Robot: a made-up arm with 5 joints. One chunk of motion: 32 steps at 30 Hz.
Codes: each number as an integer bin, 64 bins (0 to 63) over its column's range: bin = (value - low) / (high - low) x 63, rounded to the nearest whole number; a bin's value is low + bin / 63 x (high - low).
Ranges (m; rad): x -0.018..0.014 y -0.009..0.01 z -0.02..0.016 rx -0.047..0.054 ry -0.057..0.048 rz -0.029..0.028
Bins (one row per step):
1: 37 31 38 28 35 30
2: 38 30 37 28 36 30
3: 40 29 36 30 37 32
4: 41 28 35 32 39 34
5: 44 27 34 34 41 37
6: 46 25 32 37 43 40
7: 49 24 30 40 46 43
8: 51 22 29 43 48 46
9: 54 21 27 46 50 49
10: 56 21 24 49 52 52
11: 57 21 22 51 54 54
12: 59 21 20 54 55 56
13: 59 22 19 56 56 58
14: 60 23 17 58 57 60
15: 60 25 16 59 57 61
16: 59 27 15 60 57 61
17: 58 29 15 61 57 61
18: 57 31 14 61 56 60
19: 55 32 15 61 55 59
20: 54 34 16 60 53 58
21: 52 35 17 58 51 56
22: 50 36 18 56 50 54
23: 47 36 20 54 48 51
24: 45 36 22 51 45 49
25: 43 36 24 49 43 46
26: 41 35 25 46 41 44
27: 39 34 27 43 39 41
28: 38 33 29 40 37 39
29: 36 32 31 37 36 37
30: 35 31 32 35 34 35
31: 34 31 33 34 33 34
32: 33 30 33 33 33 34
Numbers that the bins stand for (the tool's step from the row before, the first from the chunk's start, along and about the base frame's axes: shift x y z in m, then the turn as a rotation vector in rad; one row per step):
1: 0.00079 0.00035 0.00171 -0.00211 0.00133 -0.00186
2: 0.00130 0.00005 0.00114 -0.00211 0.00300 -0.00186
3: 0.00232 -0.00025 0.00057 0.00110 0.00467 -0.00005
4: 0.00283 -0.00056 0.00000 0.00430 0.00800 0.00176
5: 0.00435 -0.00086 -0.00057 0.00751 0.01133 0.00448
6: 0.00537 -0.00146 -0.00171 0.01232 0.01467 0.00719
7: 0.00689 -0.00176 -0.00286 0.01713 0.01967 0.00990
8: 0.00790 -0.00237 -0.00343 0.02194 0.02300 0.01262
9: 0.00943 -0.00267 -0.00457 0.02675 0.02633 0.01533
10: 0.01044 -0.00267 -0.00629 0.03156 0.02967 0.01805
11: 0.01095 -0.00267 -0.00743 0.03476 0.03300 0.01986
12: 0.01197 -0.00267 -0.00857 0.03957 0.03467 0.02167
13: 0.01197 -0.00237 -0.00914 0.04278 0.03633 0.02348
14: 0.01248 -0.00206 -0.01029 0.04598 0.03800 0.02529
15: 0.01248 -0.00146 -0.01086 0.04759 0.03800 0.02619
16: 0.01197 -0.00086 -0.01143 0.04919 0.03800 0.02619
17: 0.01146 -0.00025 -0.01143 0.05079 0.03800 0.02619
18: 0.01095 0.00035 -0.01200 0.05079 0.03633 0.02529
19: 0.00994 0.00065 -0.01143 0.05079 0.03467 0.02438
20: 0.00943 0.00125 -0.01086 0.04919 0.03133 0.02348
21: 0.00841 0.00156 -0.01029 0.04598 0.02800 0.02167
22: 0.00740 0.00186 -0.00971 0.04278 0.02633 0.01986
23: 0.00587 0.00186 -0.00857 0.03957 0.02300 0.01714
24: 0.00486 0.00186 -0.00743 0.03476 0.01800 0.01533
25: 0.00384 0.00186 -0.00629 0.03156 0.01467 0.01262
26: 0.00283 0.00156 -0.00571 0.02675 0.01133 0.01081
27: 0.00181 0.00125 -0.00457 0.02194 0.00800 0.00810
28: 0.00130 0.00095 -0.00343 0.01713 0.00467 0.00629
29: 0.00029 0.00065 -0.00229 0.01232 0.00300 0.00448
30: -0.00022 0.00035 -0.00171 0.00911 -0.00033 0.00267
31: -0.00073 0.00035 -0.00114 0.00751 -0.00200 0.00176
32: -0.00124 0.00005 -0.00114 0.00590 -0.00200 0.00176

